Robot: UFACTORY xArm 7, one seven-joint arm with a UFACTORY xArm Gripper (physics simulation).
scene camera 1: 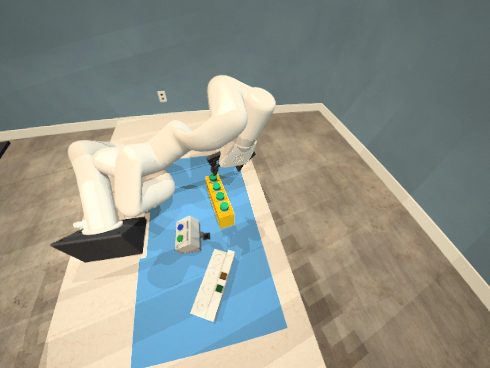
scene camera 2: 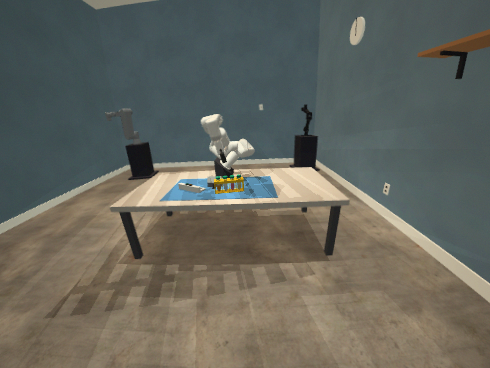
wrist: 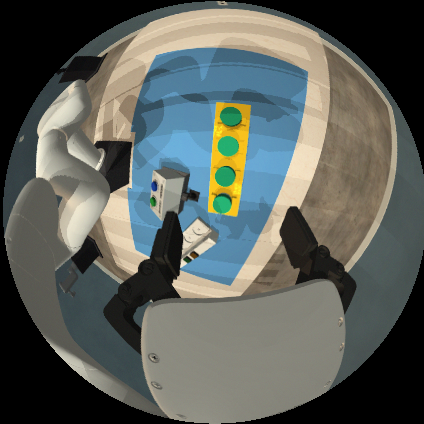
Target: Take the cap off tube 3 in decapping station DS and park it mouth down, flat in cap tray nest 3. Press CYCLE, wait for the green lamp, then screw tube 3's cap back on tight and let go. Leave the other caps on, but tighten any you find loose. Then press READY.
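Frame: origin at the arm's base, x left, y back, z up, level; metres.
Where they show: gripper, fingertip midpoint: [scene camera 1: 225, 170] [scene camera 2: 223, 159] [wrist: 234, 221]; arm's base, link origin: [scene camera 1: 103, 228] [scene camera 2: 225, 165] [wrist: 92, 164].
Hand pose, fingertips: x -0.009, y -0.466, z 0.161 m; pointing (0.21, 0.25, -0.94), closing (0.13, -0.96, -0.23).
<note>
Each offset is from my fingertips to the top centre of the thing. "pt": to the spot under its first point. Level surfaces: height alone.
The yellow rack @(dx +0.025, dy +0.027, dz -0.151 m) [scene camera 1: 228, 220] [scene camera 2: 229, 192] [wrist: 242, 160] holds a row of tubes with green caps; a cap [scene camera 1: 224, 206] [wrist: 228, 146] sits on each. Numbers and cap tightness cannot be read. My gripper [scene camera 1: 227, 171] [scene camera 2: 223, 156] [wrist: 234, 221] is open and empty, above and beyond the rack's far end in scene camera 1. The grey box @(dx -0.085, dy +0.185, dz -0.170 m) [scene camera 1: 191, 240] [wrist: 172, 192] has a blue button @(dx -0.059, dy +0.203, dz -0.179 m) [scene camera 1: 180, 227] [wrist: 154, 186] and a green button @(dx -0.103, dy +0.211, dz -0.179 m) [scene camera 1: 180, 238] [wrist: 152, 201]; labels are illegible. The white tray @(dx -0.276, dy +0.133, dz -0.201 m) [scene camera 1: 225, 258] [scene camera 2: 190, 188] [wrist: 206, 245] has round nest outlines, a brown square @(pt dx -0.275, dy +0.098, dz -0.201 m) [scene camera 1: 223, 275] and a dark green square @(pt dx -0.309, dy +0.122, dz -0.201 m) [scene camera 1: 219, 288].
A small black part @(pt dx -0.101, dy +0.122, dz -0.235 m) [scene camera 1: 205, 235] [wrist: 192, 195] sticks out from the box toward the rack side. Rack, box and tray are on a blue mat @(dz -0.254 m) [scene camera 1: 165, 315] on the table. The arm's black base [scene camera 1: 110, 245] is at the table's side. My left finger partly covers the tray in the wrist view.
</note>
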